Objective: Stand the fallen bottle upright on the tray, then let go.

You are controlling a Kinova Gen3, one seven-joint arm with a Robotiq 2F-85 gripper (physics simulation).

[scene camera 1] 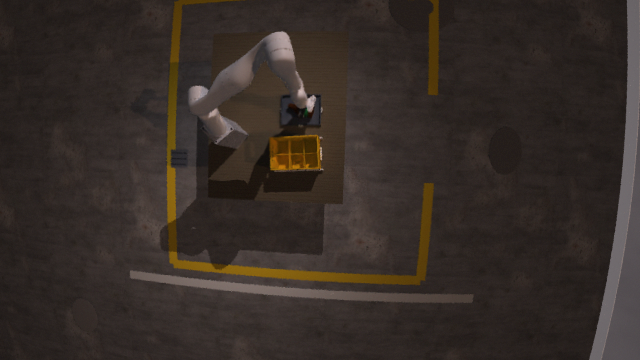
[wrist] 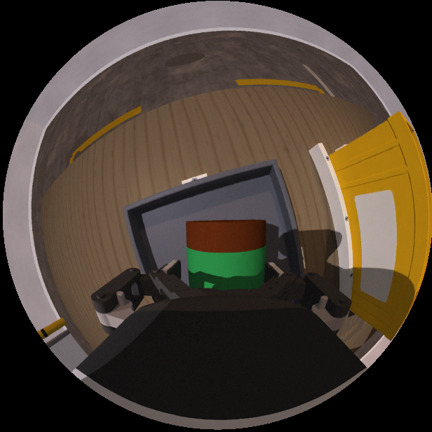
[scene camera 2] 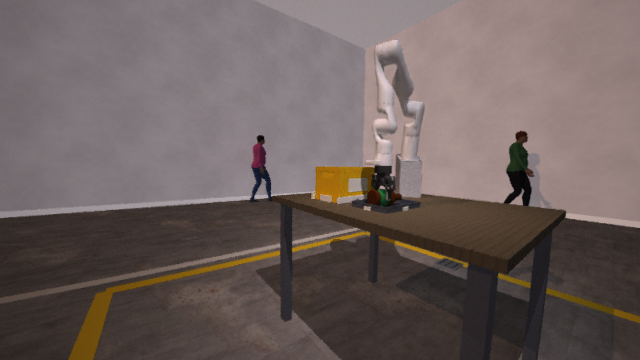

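Pixels of known places: gripper, between the fingertips: [scene camera 2: 382, 198]; arm's base, origin of its link: [scene camera 1: 218, 129] [scene camera 2: 408, 157].
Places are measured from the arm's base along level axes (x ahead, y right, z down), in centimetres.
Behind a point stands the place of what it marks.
A brown bottle with a green band [scene camera 1: 306, 113] {x 46.1, y -13.3, z 16.9 cm} [scene camera 2: 383, 197] {x 47.1, y -19.4, z 18.8 cm} [wrist: 226, 237] lies on its side on the dark grey tray [scene camera 1: 286, 120] {x 32.6, y -10.2, z 23.2 cm} [scene camera 2: 410, 204] {x 37.7, y -26.4, z 21.7 cm} [wrist: 162, 220]. Its wide base end faces the camera in scene camera 2, and its narrow neck points away to the right. My gripper [scene camera 2: 384, 188] {x 44.6, y -16.6, z 19.9 cm} [wrist: 222, 271] points down over the bottle and is open. In the wrist view its fingertips stand on either side of the green band, with nothing gripped. The neck end is hidden behind the gripper body there. In scene camera 1 the arm hides the fingers and part of the bottle.
A yellow crate [scene camera 1: 295, 137] {x 41.7, y 2.7, z 7.0 cm} [scene camera 2: 327, 184] {x 54.8, y 9.9, z 15.2 cm} [wrist: 367, 162] with several compartments stands close beside the tray on the table [scene camera 1: 320, 55] {x 52.6, y -52.7, z 23.7 cm} [scene camera 2: 470, 220] {x 38.4, y -50.4, z 23.8 cm} [wrist: 175, 130]. It rises well above the tray rim. White strips run along its base. Two people stand beyond the table.
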